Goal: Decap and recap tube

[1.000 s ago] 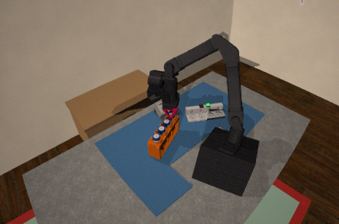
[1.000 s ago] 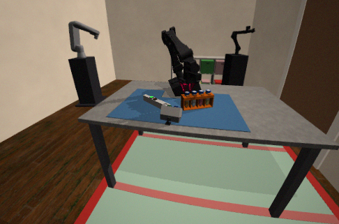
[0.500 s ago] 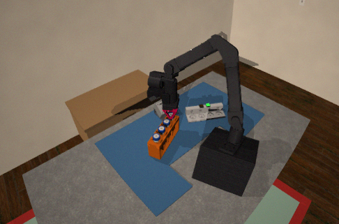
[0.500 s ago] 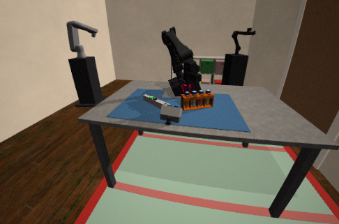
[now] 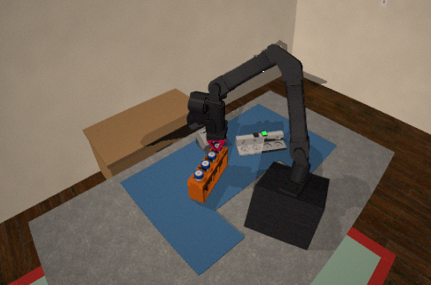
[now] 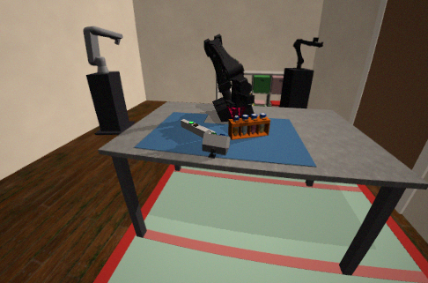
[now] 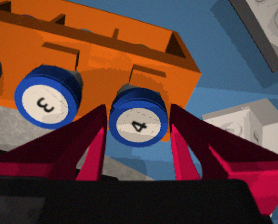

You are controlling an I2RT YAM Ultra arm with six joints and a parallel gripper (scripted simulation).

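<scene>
My hand is 50 mm to the right of the blue cap and 10 mm past it. Also, from my hand: grey key desk 100 mm to the right, 100 mm ahead, 60 mm below; green ready key 120 mm to the right, 80 mm ahead, 50 mm below; blue cycle key 90 mm ahead, 80 mm to the right, 50 mm below.
</scene>
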